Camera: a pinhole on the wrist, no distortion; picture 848 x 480 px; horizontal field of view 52.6 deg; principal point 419.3 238.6 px. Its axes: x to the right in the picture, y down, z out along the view. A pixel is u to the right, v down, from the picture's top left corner.
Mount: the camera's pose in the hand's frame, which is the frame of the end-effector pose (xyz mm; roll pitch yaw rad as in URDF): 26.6 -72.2 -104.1 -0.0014 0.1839 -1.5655
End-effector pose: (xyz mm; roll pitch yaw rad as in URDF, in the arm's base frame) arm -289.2 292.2 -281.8 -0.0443 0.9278 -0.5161
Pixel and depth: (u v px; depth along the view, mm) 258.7 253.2 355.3
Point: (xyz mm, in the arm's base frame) -120.5 127.2 -152.3
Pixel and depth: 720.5 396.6 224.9
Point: -267.9 66.2 -270.5
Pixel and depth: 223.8 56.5 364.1
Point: -149.0 160.2 -78.8
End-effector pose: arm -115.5 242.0 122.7 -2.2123 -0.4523 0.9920
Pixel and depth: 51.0 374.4 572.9
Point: -278.4 659.3 -144.4
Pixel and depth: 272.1 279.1 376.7
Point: -293.7 461.2 48.5
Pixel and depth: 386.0 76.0 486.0
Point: -445.3 446.3 -5.5
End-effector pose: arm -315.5 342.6 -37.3 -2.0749 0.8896 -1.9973
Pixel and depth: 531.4 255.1 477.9
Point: 47.2 133.0 -52.2
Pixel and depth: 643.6 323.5 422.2
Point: -16.0 85.4 -38.0
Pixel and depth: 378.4 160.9 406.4
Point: -8.0 237.2 -50.6
